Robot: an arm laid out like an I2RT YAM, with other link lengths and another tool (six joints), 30 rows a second.
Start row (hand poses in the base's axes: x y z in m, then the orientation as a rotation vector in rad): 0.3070, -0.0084, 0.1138, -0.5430, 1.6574, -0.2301
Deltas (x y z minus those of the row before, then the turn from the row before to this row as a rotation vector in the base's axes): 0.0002, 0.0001, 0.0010, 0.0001, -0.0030, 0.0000; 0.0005, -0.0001, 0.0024, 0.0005, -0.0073, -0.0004; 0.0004, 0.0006, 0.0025, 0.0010, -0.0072, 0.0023; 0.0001, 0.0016, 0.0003, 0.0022, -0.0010, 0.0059; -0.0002, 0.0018, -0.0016, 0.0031, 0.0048, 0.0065; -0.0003, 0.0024, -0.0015, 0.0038, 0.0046, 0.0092; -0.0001, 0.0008, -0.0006, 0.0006, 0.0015, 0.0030; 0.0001, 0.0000, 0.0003, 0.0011, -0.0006, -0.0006; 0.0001, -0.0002, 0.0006, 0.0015, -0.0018, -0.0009; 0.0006, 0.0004, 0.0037, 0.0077, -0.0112, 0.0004; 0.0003, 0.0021, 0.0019, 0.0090, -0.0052, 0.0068; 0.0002, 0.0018, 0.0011, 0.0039, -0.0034, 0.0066; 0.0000, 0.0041, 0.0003, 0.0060, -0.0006, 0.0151; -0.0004, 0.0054, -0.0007, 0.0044, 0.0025, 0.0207; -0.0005, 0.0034, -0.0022, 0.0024, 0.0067, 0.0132; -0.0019, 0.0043, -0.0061, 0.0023, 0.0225, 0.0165; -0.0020, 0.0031, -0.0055, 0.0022, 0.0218, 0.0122; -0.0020, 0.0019, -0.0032, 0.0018, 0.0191, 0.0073; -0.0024, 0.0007, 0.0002, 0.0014, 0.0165, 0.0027; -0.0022, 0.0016, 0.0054, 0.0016, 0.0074, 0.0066; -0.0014, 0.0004, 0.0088, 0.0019, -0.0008, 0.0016; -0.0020, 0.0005, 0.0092, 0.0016, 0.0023, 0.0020; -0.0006, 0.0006, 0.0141, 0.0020, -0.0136, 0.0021
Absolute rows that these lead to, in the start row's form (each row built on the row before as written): 0.3072, -0.0083, 0.1148, -0.5423, 1.6545, -0.2307; 0.3077, -0.0084, 0.1172, -0.5402, 1.6476, -0.2323; 0.3081, -0.0078, 0.1197, -0.5399, 1.6400, -0.2315; 0.3082, -0.0062, 0.1200, -0.5428, 1.6373, -0.2256; 0.3080, -0.0044, 0.1184, -0.5466, 1.6401, -0.2171; 0.3077, -0.0020, 0.1169, -0.5520, 1.6419, -0.2060; 0.3076, -0.0012, 0.1163, -0.5543, 1.6424, -0.2029; 0.3077, -0.0012, 0.1166, -0.5529, 1.6420, -0.2026; 0.3078, -0.0014, 0.1172, -0.5507, 1.6406, -0.2025; 0.3084, -0.0010, 0.1209, -0.5432, 1.6298, -0.1986; 0.3087, 0.0011, 0.1228, -0.5409, 1.6229, -0.1874; 0.3089, 0.0029, 0.1239, -0.5426, 1.6177, -0.1801; 0.3089, 0.0070, 0.1242, -0.5500, 1.6127, -0.1641; 0.3085, 0.0124, 0.1235, -0.5635, 1.6089, -0.1445; 0.3080, 0.0158, 0.1213, -0.5732, 1.6114, -0.1310; 0.3061, 0.0201, 0.1152, -0.5879, 1.6281, -0.1108; 0.3041, 0.0232, 0.1097, -0.5991, 1.6453, -0.0939; 0.3021, 0.0251, 0.1065, -0.6062, 1.6614, -0.0816; 0.2997, 0.0258, 0.1067, -0.6095, 1.6764, -0.0736; 0.2975, 0.0274, 0.1121, -0.6147, 1.6814, -0.0653; 0.2961, 0.0278, 0.1209, -0.6145, 1.6800, -0.0628; 0.2941, 0.0283, 0.1301, -0.6153, 1.6815, -0.0593; 0.2935, 0.0289, 0.1442, -0.6139, 1.6676, -0.0602
